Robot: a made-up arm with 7 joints. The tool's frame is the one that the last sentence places.
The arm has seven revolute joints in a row. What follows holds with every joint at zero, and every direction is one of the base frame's.
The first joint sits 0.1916 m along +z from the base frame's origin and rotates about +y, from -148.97 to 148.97 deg.
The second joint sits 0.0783 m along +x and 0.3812 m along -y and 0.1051 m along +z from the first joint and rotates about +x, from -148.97 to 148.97 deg.
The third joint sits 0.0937 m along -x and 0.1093 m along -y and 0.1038 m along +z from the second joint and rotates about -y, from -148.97 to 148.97 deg.
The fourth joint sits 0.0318 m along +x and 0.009 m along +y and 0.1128 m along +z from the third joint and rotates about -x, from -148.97 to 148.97 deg.
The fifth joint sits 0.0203 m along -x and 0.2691 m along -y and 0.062 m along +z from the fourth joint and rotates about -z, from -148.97 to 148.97 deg.
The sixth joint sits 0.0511 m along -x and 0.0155 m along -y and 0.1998 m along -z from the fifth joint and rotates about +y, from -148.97 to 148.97 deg.
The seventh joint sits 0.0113 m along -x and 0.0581 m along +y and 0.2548 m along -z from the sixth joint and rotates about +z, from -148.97 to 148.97 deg.
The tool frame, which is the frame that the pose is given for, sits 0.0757 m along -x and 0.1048 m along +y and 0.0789 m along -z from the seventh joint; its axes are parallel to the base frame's.
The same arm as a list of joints. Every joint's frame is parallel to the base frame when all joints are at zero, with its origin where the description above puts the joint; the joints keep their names.
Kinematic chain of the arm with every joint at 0, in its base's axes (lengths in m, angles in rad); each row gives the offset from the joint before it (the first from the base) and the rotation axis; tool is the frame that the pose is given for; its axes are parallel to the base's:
joint 1: xyz 0 0 0.1916 axis +y
joint 2: xyz 0.0783 -0.3812 0.1051 axis +x
joint 3: xyz -0.0937 -0.1093 0.1038 axis -y
joint 4: xyz 0.0318 0.009 0.1128 axis -x
joint 5: xyz -0.0203 -0.2691 0.062 axis -z
joint 6: xyz -0.0511 -0.0155 -0.1998 axis +y
joint 7: xyz -0.0113 0.0581 -0.2548 axis +z
tool: xyz -0.0757 0.1048 -0.0789
Joint limits (rad, base to tool): -2.6..2.6 -2.6..2.6 -2.6..2.6 -2.6..2.6 -2.6..2.6 -2.6..2.6 -2.6..2.6

